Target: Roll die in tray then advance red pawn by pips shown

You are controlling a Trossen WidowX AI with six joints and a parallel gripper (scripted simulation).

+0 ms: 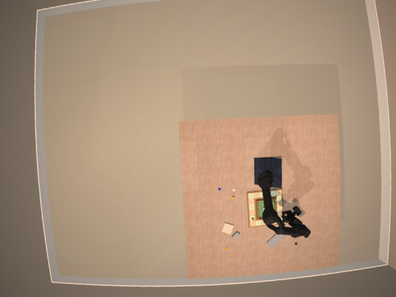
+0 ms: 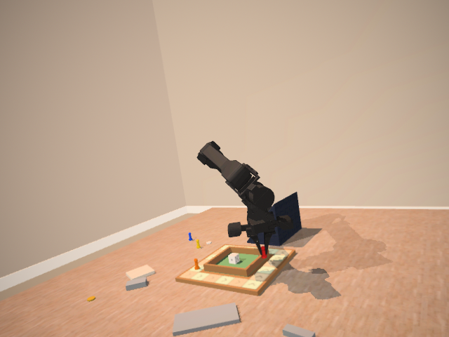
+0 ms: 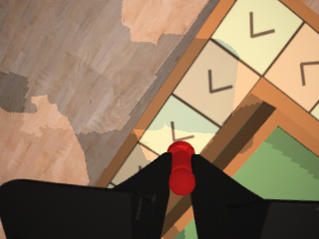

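The red pawn is 1 cm above my gripper tip. Also, from my gripper tip: green tray: 2 cm behind, 11 cm to the right, 5 cm below; orange pawn: 5 cm ahead, 23 cm to the right, 3 cm below; white die: 2 cm behind, 13 cm to the right, 4 cm below.
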